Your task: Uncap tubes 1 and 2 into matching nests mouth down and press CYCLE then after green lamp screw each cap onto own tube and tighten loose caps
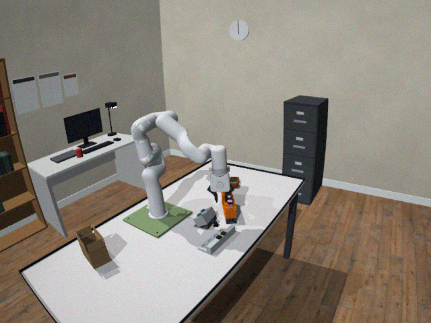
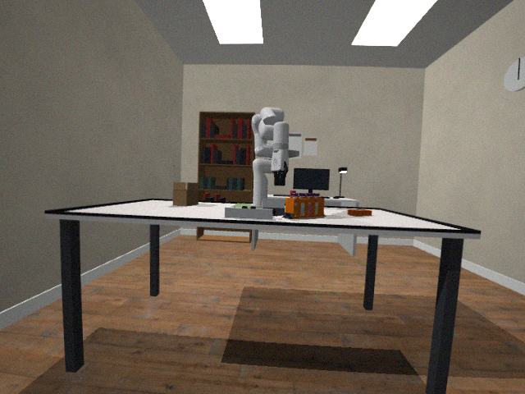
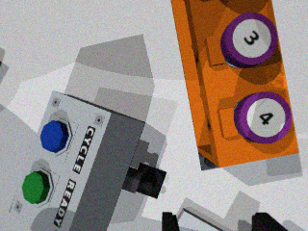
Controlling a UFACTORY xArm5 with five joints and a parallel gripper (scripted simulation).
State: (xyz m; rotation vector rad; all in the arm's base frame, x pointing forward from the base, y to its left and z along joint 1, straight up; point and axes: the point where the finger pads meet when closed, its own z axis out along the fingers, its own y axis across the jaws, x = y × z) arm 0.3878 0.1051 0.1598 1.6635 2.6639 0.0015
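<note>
My gripper is now 8 cm past the purple cap marked 1, 20 cm to the right of it and 6 cm above it. From my hand the other things lie so: grey key housing: 10 cm behind, 3 cm to the right, 12 cm below; then cap 4: 1 cm ahead, 8 cm to the left, 6 cm below; then blue cycle key: 12 cm behind, 1 cm to the right, 11 cm below.
</note>
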